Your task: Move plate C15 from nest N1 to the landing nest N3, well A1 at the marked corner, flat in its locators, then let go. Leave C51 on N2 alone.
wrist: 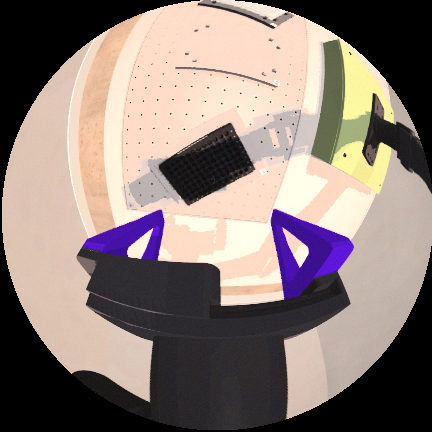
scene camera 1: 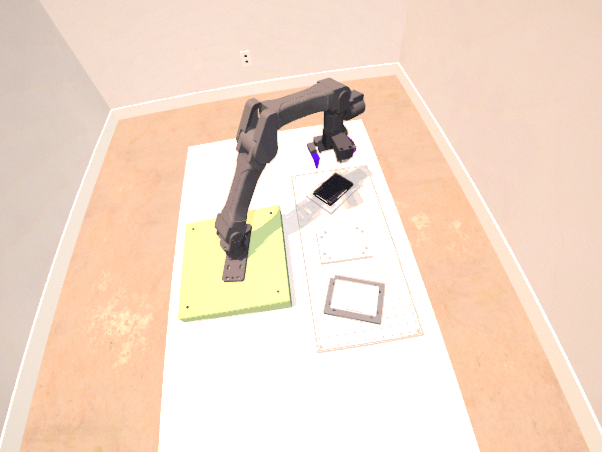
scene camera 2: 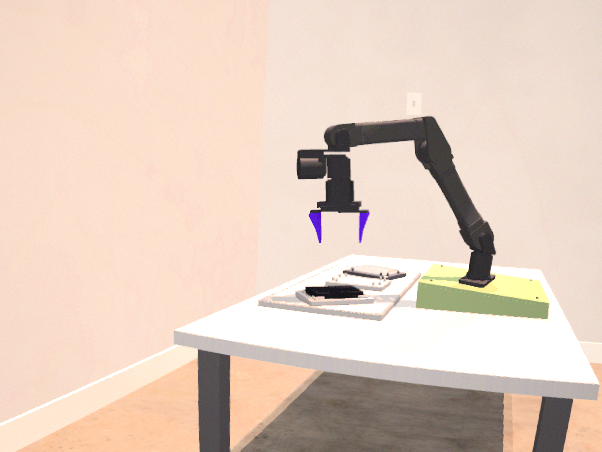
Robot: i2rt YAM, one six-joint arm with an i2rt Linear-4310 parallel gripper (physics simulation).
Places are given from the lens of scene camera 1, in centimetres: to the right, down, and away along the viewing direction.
white grid plate (scene camera 1: 360, 298): 17, 21, 85
black well plate (scene camera 1: 336, 186): 13, -14, 108
The marked spots on the black well plate and the white grid plate are 42 cm apart.
